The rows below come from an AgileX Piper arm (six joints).
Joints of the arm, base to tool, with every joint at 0 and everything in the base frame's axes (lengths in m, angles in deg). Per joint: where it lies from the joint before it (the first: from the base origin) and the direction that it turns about. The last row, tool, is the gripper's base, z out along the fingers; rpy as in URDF.
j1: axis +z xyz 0 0 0.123
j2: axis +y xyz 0 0 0
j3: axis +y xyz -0.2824 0 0.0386
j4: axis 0.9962 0 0.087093 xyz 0.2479 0 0.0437
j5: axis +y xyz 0 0 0
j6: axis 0.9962 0 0.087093 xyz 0.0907 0 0.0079
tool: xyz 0 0 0 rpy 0 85 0
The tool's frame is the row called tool.
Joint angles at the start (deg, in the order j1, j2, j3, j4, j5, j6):
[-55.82 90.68 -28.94 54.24 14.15 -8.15]
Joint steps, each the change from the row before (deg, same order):
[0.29 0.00 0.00 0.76 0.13 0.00]
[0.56 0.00 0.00 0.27 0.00 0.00]
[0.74 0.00 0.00 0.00 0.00 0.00]
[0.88 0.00 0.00 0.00 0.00 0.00]
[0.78 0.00 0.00 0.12 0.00 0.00]
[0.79 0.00 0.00 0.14 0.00 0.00]
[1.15 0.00 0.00 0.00 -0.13 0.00]
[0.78 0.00 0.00 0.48 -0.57 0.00]
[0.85 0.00 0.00 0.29 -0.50 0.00]
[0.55 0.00 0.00 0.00 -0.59 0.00]
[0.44 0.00 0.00 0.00 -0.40 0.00]
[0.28 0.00 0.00 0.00 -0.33 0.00]
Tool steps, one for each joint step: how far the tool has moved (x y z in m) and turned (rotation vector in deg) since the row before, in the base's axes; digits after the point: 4 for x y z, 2 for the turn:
[0.0013 0.0009 0.0001 0.35 -0.37 -0.29]
[0.0019 0.0014 0.0000 0.08 -0.12 0.33]
[0.0023 0.0020 0.0000 0.00 0.00 0.74]
[0.0028 0.0024 0.0000 0.00 0.00 0.88]
[0.0024 0.0021 0.0000 0.04 -0.05 0.68]
[0.0025 0.0022 0.0000 0.05 -0.06 0.67]
[0.0034 0.0031 0.0000 -0.11 0.02 1.09]
[0.0023 0.0013 0.0002 -0.33 -0.10 0.12]
[0.0024 0.0017 0.0001 -0.33 -0.04 0.38]
[0.0014 0.0007 0.0001 -0.52 0.09 0.28]
[0.0011 0.0007 0.0001 -0.35 0.06 0.26]
[0.0007 0.0003 0.0001 -0.29 0.05 0.13]

